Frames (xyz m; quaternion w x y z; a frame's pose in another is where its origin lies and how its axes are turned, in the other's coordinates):
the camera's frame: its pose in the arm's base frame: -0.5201 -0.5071 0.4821 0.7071 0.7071 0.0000 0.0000
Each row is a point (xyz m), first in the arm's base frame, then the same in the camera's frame.
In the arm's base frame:
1: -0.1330 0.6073 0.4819
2: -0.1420 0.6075 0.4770
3: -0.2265 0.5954 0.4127
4: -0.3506 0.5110 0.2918
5: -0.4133 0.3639 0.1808
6: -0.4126 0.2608 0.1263
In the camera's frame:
1: 0.3871 -0.0002 -1.1144
2: 0.3781 -0.0051 -1.1146
3: 0.2936 -0.0694 -1.1025
4: 0.1695 -0.1903 -1.0181
5: 0.1068 -0.3013 -0.8710
6: 0.1075 -0.3558 -0.7679

